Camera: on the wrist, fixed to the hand. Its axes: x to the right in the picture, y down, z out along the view.
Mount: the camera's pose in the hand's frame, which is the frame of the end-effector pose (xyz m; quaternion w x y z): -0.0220 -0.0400 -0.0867 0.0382 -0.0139 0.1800 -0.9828
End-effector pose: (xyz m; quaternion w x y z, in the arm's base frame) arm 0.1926 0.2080 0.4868 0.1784 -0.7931 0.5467 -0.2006
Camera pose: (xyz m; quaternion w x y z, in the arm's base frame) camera 0.1728 0.2367 0.5784 0.2998 0.5340 0.7237 0.3182
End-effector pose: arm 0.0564 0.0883 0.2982 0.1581 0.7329 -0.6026 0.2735
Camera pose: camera 0.0742 0.1634 0.3585 0.3935 0.5688 0.7219 -0.0214
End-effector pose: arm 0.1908 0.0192 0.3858 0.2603 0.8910 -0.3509 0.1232
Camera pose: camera 0.1993 0.1040 0.4342 0.2066 0.3531 0.9075 -0.0956
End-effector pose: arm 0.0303 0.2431 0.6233 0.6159 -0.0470 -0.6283 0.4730
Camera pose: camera 0.1274 0.2536 0.6155 0.6008 0.5220 0.0341 -0.6044
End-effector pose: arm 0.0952 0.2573 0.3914 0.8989 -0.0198 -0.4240 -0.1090
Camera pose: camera 0.1388 0.2111 0.3168 0.0033 0.4231 0.1277 -0.8971
